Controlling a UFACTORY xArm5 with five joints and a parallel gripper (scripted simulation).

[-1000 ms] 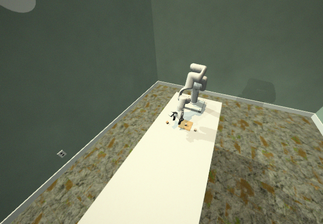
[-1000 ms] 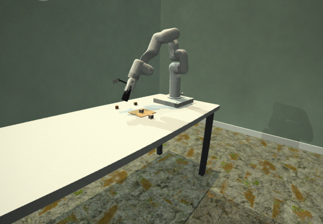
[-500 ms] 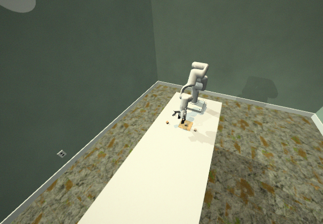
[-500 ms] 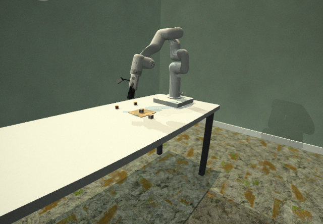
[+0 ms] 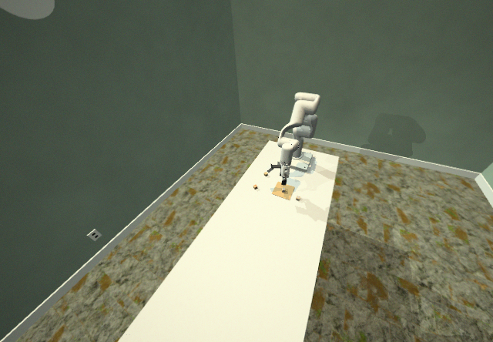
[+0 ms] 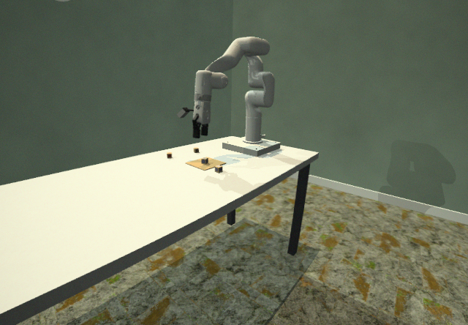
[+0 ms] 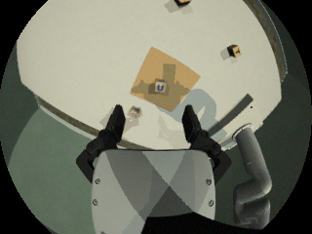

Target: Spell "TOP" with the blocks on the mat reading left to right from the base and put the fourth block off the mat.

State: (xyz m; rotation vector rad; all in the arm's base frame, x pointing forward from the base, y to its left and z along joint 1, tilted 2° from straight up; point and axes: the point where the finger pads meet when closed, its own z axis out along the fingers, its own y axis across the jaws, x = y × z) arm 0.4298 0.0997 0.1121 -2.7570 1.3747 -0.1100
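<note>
My hand is 20 mm past the tan mat and 140 mm above it.
</note>
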